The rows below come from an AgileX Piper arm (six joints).
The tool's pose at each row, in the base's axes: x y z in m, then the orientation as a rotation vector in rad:
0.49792 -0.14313 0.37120 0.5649 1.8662 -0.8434
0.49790 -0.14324 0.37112 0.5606 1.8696 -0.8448
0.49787 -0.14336 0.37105 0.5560 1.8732 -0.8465
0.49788 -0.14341 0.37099 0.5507 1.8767 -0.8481
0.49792 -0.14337 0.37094 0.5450 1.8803 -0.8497
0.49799 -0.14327 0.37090 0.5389 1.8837 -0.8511
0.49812 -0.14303 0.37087 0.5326 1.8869 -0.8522
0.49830 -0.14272 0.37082 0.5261 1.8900 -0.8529
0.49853 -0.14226 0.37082 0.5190 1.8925 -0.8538
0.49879 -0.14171 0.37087 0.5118 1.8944 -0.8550
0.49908 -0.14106 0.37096 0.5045 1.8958 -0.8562
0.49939 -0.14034 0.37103 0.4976 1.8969 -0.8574
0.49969 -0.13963 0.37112 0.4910 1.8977 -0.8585
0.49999 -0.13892 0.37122 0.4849 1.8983 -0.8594
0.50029 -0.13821 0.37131 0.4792 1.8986 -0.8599
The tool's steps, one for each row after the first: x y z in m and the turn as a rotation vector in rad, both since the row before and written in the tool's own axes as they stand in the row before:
0.00008 -0.00006 0.00009 -0.0014 0.0011 -0.0045
0.00007 -0.00008 0.00009 -0.0014 0.0012 -0.0049
0.00005 -0.00001 0.00006 -0.0017 0.0008 -0.0052
0.00003 0.00007 0.00001 -0.0019 0.0007 -0.0055
0.00001 0.00013 -0.00002 -0.0022 0.0004 -0.0055
-0.00003 0.00026 -0.00010 -0.0025 0.0002 -0.0054
-0.00003 0.00034 -0.00011 -0.0028 0.0000 -0.0053
-0.00010 0.00046 -0.00021 -0.0028 -0.0008 -0.0055
-0.00016 0.00052 -0.00027 -0.0026 -0.0013 -0.0055
-0.00022 0.00059 -0.00034 -0.0025 -0.0018 -0.0054
-0.00021 0.00066 -0.00037 -0.0023 -0.0018 -0.0050
-0.00023 0.00064 -0.00037 -0.0022 -0.0020 -0.0047
-0.00024 0.00064 -0.00037 -0.0021 -0.0019 -0.0042
-0.00024 0.00064 -0.00037 -0.0021 -0.0020 -0.0037

